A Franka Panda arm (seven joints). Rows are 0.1 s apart.
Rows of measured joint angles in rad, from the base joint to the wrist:
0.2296 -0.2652 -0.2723 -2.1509 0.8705 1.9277 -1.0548
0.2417 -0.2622 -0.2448 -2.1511 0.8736 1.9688 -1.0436
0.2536 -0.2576 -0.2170 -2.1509 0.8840 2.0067 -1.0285
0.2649 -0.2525 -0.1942 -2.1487 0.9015 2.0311 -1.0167
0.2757 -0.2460 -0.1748 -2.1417 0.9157 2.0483 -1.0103
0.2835 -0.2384 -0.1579 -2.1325 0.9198 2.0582 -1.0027
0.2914 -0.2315 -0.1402 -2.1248 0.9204 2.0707 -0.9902
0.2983 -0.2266 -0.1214 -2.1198 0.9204 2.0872 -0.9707
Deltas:
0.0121 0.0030 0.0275 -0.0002 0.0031 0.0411 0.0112
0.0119 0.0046 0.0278 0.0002 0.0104 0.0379 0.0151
0.0113 0.0051 0.0228 0.0022 0.0175 0.0244 0.0118
0.0108 0.0065 0.0194 0.0070 0.0142 0.0172 0.0064
0.0078 0.0076 0.0169 0.0092 0.0041 0.0099 0.0076
0.0079 0.0069 0.0177 0.0077 0.0006 0.0125 0.0125
0.0069 0.0049 0.0188 0.0050 0.0000 0.0165 0.0195

